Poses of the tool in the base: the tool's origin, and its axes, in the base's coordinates. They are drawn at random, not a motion.
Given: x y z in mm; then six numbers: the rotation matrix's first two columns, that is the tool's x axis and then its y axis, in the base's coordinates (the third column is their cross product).
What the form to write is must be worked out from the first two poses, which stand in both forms.
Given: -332 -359 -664 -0.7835 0.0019 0.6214 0.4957 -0.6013 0.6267
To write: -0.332 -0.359 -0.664 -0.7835 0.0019 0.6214 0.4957 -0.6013 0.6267
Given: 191 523 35 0.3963 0.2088 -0.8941 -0.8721 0.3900 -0.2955
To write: 0.191 0.523 0.035 0.3963 0.2088 -0.8941 -0.8721 0.3900 -0.2955
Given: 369 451 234 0.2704 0.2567 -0.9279 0.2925 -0.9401 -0.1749
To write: 0.369 0.451 0.234 0.2704 0.2567 -0.9279 0.2925 -0.9401 -0.1749
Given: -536 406 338 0.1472 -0.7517 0.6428 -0.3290 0.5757 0.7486
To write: -0.536 0.406 0.338 0.1472 -0.7517 0.6428 -0.3290 0.5757 0.7486
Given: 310 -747 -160 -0.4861 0.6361 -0.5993 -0.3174 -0.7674 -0.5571
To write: 0.310 -0.747 -0.160 -0.4861 0.6361 -0.5993 -0.3174 -0.7674 -0.5571
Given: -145 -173 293 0.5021 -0.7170 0.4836 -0.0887 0.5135 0.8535
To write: -0.145 -0.173 0.293 0.5021 -0.7170 0.4836 -0.0887 0.5135 0.8535
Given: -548 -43 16 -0.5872 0.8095 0.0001 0.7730 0.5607 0.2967
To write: -0.548 -0.043 0.016 -0.5872 0.8095 0.0001 0.7730 0.5607 0.2967
